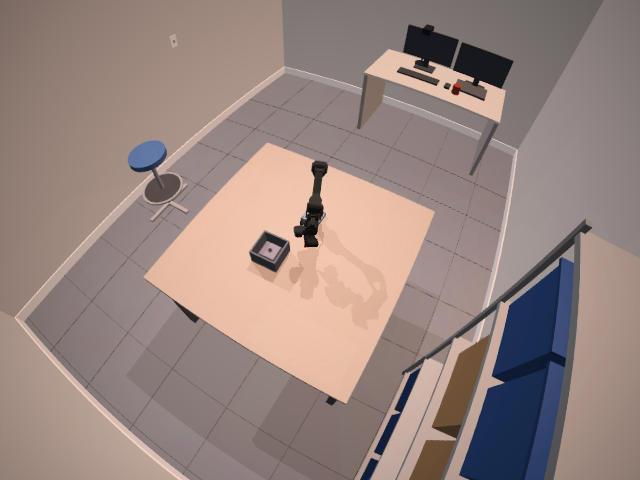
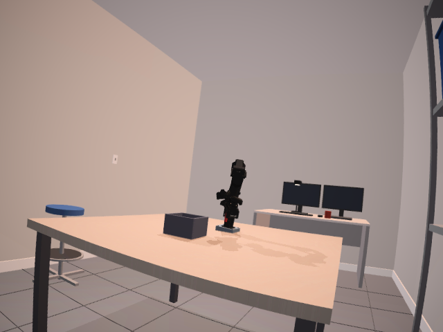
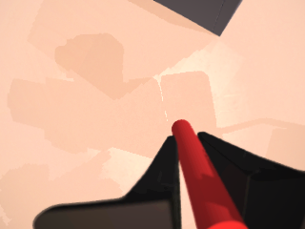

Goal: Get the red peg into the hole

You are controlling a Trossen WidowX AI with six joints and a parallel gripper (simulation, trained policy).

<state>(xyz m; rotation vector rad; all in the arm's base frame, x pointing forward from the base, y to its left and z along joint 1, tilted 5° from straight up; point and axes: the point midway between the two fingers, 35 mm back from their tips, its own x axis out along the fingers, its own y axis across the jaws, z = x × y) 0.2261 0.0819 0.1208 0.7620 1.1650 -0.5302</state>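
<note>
Right now the plate is 160 mm to the right of my gripper tip, 110 mm ahead of it and 60 mm below it. Round my gripper tip: dark box (160 mm to the right, 110 mm ahead, 80 mm below); red peg (20 mm above, 10 mm behind).
</note>
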